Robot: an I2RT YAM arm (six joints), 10 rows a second.
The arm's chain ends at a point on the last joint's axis. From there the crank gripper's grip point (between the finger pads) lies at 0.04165 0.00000 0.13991 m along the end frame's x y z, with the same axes.
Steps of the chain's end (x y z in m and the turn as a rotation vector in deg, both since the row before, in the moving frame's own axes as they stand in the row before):
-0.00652, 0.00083, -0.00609, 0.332, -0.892, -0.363
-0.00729, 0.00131, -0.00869, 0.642, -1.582, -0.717
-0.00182, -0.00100, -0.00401, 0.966, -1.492, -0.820
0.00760, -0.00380, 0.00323, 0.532, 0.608, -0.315
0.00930, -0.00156, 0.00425, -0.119, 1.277, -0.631
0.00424, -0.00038, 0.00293, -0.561, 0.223, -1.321
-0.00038, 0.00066, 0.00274, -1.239, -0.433, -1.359
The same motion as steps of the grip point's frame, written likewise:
-0.00871, -0.00024, -0.00546, 0.332, -0.892, -0.363
-0.01118, -0.00076, -0.00761, 0.642, -1.582, -0.717
-0.00550, -0.00394, -0.00300, 0.966, -1.492, -0.820
0.00908, -0.00533, 0.00277, 0.532, 0.608, -0.315
0.01241, -0.00175, 0.00329, -0.119, 1.277, -0.631
0.00479, 0.00002, 0.00276, -0.561, 0.223, -1.321
-0.00141, 0.00271, 0.00303, -1.239, -0.433, -1.359

